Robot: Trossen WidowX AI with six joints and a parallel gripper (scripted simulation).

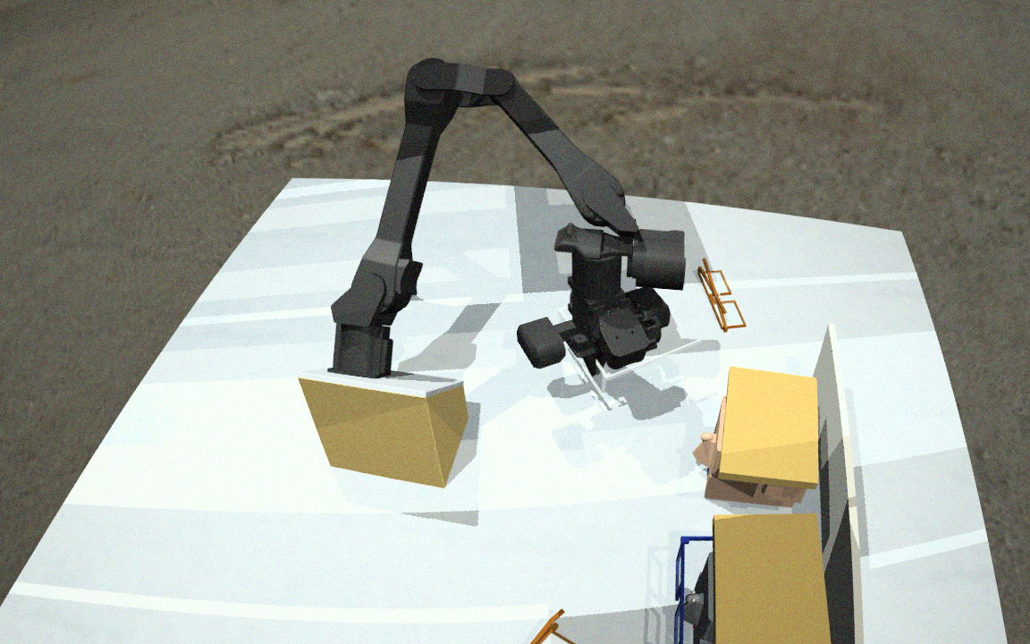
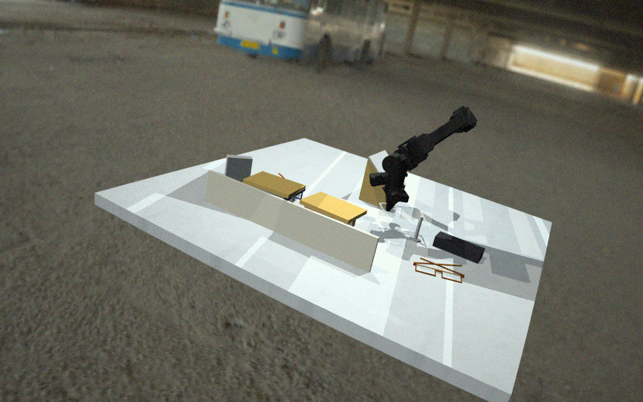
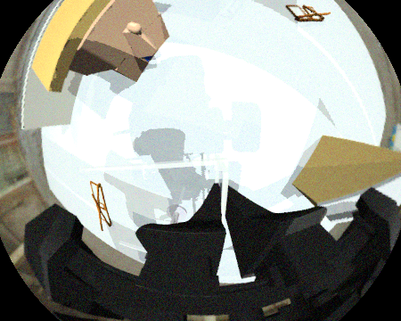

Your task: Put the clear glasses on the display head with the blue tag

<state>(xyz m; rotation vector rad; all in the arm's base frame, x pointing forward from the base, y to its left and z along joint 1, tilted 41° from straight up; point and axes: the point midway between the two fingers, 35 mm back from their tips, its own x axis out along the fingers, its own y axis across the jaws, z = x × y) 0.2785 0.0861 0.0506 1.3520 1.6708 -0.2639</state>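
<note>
Now: the post 120 mm to the left of my gripper tip, 40 mm below it and 10 mm ahead of it. The rest, counted from my gripper tip: black box: 260 mm to the left, 40 mm below, 20 mm behind; then skin-coloured display head: 200 mm ahead, 110 mm to the right; then grey display head: 330 mm to the right, 190 mm ahead.
</note>
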